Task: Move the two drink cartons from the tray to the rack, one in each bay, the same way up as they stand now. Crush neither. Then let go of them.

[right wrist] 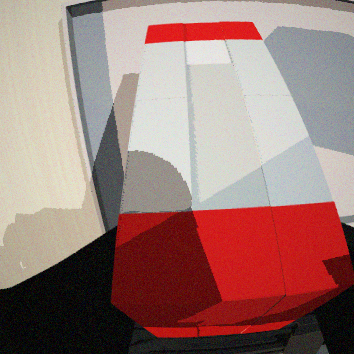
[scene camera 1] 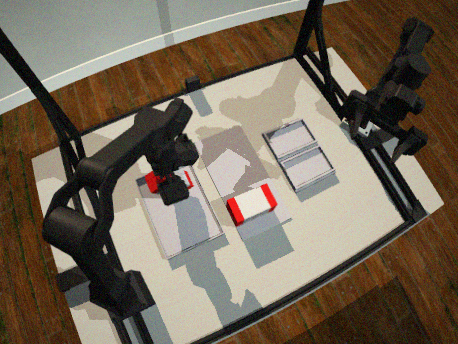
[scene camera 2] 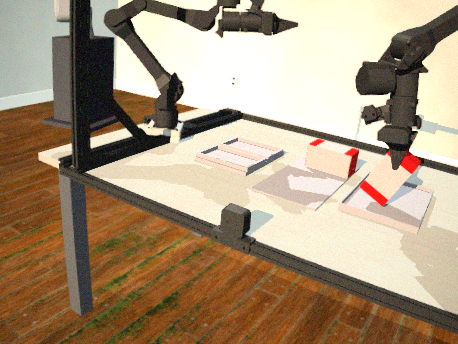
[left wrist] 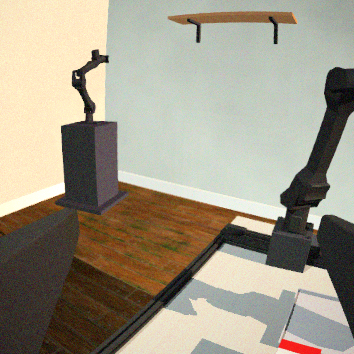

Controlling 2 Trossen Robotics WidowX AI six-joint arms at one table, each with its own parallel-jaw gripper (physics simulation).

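Places are measured from the left arm's base along level axes (x ahead, y left, z up), in metres.
Where they show: left gripper, fingertip midpoint: (scene camera 1: 372,151) (scene camera 2: 296,23) (left wrist: 203,225); right gripper, fingertip midpoint: (right wrist: 218,222) (scene camera 1: 164,180) (scene camera 2: 397,166); left arm's base at its link origin: (scene camera 2: 165,125); right arm's base at its link origin: (scene camera 1: 121,296) (left wrist: 293,227).
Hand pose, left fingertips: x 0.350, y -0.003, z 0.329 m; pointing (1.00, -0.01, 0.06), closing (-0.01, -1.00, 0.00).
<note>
Each offset is from my left fingertips to the centre of the thing. "spot": to the spot under its first point. Level surfaces: height alone.
My right gripper (scene camera 1: 173,191) (scene camera 2: 395,162) is shut on one end of a white carton with red ends @(0.374 m right, 0.199 m ahead, 0.281 m down) (scene camera 1: 152,181) (scene camera 2: 384,184) (right wrist: 218,140). The carton is tilted, its far end down towards the shallow grey tray @(0.334 m right, 0.231 m ahead, 0.357 m down) (scene camera 1: 193,235) (scene camera 2: 364,211). The second carton @(0.160 m right, 0.120 m ahead, 0.330 m down) (scene camera 1: 251,205) (scene camera 2: 330,158) lies flat on a thin grey mat @(0.361 m down) (scene camera 1: 227,170) (scene camera 2: 296,185) in the middle. The two-bay rack @(0.121 m right, 0.120 m back, 0.355 m down) (scene camera 1: 301,153) (scene camera 2: 227,164) stands beyond it with both bays empty. My left gripper (scene camera 1: 376,140) (scene camera 2: 292,24) (left wrist: 203,225) is open and empty, high up at the table's edge.
Black frame posts @(spot: 0.296 m right, 0.486 m back, 0.212 m down) (scene camera 1: 309,31) (scene camera 2: 81,85) stand at the table's corners. A small black block @(spot: 0.536 m right, 0.130 m back, 0.315 m down) (scene camera 1: 193,82) (scene camera 2: 235,218) sits on the table's rim. The right arm's base (left wrist: 289,246) is at the far end.
</note>
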